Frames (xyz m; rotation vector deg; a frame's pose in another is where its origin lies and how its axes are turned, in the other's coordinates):
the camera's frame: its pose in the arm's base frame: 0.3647 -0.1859 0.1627 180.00 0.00 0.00
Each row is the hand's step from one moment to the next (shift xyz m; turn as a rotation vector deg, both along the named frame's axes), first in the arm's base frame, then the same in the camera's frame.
Working: the arm's base frame: its pose in the camera's frame: -0.3647 -0.1859 0.1627 180.00 0.00 0.00

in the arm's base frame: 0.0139 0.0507 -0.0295 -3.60 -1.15 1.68
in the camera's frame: 0.0139 -0.0507 0.0295 -3.60 1.15 -1.68
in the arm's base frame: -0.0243 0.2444 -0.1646 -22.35 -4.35 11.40
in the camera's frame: -0.0243 -0.2444 0.1646 -22.35 4.35 -11.40
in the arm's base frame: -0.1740 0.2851 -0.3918 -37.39 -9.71 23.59
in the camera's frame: -0.1740 -0.2851 0.3918 -37.39 9.71 -23.59
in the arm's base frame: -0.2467 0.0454 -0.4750 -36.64 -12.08 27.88
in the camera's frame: -0.2467 -0.0454 0.4750 -36.64 12.08 -27.88
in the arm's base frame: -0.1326 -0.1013 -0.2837 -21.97 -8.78 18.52
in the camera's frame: -0.1326 0.1013 0.2837 -21.97 8.78 -18.52
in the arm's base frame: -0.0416 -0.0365 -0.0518 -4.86 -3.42 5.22
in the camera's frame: -0.0416 0.0365 0.0518 -4.86 3.42 -5.22
